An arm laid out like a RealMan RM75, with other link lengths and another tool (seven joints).
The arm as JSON. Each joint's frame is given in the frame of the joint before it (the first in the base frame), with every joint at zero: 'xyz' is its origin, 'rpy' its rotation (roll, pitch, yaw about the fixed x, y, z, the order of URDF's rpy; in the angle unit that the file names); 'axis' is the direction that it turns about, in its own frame. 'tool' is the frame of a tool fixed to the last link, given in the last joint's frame.
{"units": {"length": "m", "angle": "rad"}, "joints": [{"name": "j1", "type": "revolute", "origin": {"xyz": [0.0, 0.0, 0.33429], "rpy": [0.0, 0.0, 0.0]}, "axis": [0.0, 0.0, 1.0]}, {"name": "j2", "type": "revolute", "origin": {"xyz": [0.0, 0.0, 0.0], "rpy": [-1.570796, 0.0, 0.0]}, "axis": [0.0, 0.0, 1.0]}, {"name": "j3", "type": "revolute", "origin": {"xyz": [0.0, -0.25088, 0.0], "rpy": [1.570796, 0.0, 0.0]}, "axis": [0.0, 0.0, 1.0]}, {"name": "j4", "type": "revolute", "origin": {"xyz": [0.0, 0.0, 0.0], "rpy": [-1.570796, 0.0, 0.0]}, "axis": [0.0, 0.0, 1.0]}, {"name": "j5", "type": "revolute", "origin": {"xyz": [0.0, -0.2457, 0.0], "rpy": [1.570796, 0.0, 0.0]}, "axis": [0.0, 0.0, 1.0]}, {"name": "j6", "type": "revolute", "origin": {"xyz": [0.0, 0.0, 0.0], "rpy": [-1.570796, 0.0, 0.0]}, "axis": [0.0, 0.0, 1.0]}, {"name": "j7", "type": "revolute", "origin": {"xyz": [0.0, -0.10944, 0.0], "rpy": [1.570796, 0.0, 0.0]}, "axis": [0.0, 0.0, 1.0]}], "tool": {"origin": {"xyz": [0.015, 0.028, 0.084], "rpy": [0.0, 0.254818, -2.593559]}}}
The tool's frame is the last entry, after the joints.
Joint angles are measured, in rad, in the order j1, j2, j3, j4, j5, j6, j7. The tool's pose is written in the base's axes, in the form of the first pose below.
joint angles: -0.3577 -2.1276 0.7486 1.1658 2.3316 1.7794 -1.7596
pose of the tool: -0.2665 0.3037 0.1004; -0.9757 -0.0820 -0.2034; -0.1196 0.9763 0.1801; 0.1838 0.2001 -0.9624
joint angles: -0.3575 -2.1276 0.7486 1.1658 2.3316 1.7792 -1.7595
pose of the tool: -0.2666 0.3037 0.1004; -0.9756 -0.0821 -0.2035; -0.1198 0.9763 0.1803; 0.1839 0.2002 -0.9623
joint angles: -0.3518 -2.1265 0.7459 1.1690 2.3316 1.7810 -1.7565
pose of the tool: -0.2684 0.3023 0.1018; -0.9750 -0.0838 -0.2058; -0.1224 0.9755 0.1827; 0.1854 0.2033 -0.9614
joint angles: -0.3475 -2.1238 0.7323 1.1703 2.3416 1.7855 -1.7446
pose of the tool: -0.2729 0.3002 0.1046; -0.9732 -0.0843 -0.2140; -0.1254 0.9744 0.1867; 0.1927 0.2085 -0.9588
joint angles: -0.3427 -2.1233 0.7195 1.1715 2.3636 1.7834 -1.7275
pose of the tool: -0.2796 0.2978 0.1061; -0.9688 -0.0828 -0.2335; -0.1289 0.9734 0.1895; 0.2116 0.2137 -0.9537
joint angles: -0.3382 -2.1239 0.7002 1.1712 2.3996 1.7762 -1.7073
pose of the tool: -0.2894 0.2950 0.1075; -0.9607 -0.0859 -0.2641; -0.1396 0.9714 0.1919; 0.2401 0.2212 -0.9452
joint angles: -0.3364 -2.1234 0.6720 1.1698 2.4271 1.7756 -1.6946
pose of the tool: -0.2974 0.2927 0.1108; -0.9542 -0.0978 -0.2826; -0.1573 0.9679 0.1962; 0.2544 0.2317 -0.9389
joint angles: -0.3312 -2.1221 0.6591 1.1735 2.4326 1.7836 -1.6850
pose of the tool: -0.3004 0.2898 0.1135; -0.9532 -0.0994 -0.2854; -0.1602 0.9669 0.1983; 0.2563 0.2348 -0.9377
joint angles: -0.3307 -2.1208 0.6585 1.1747 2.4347 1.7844 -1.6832
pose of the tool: -0.3011 0.2895 0.1143; -0.9525 -0.0979 -0.2885; -0.1594 0.9671 0.1984; 0.2596 0.2349 -0.9367
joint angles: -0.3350 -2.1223 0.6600 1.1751 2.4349 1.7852 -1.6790
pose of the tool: -0.2994 0.2904 0.1135; -0.9539 -0.0888 -0.2866; -0.1499 0.9685 0.1988; 0.2599 0.2326 -0.9372
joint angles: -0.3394 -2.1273 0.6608 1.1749 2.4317 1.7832 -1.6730
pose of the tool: -0.2967 0.2918 0.1115; -0.9568 -0.0786 -0.2798; -0.1389 0.9693 0.2027; 0.2553 0.2328 -0.9384
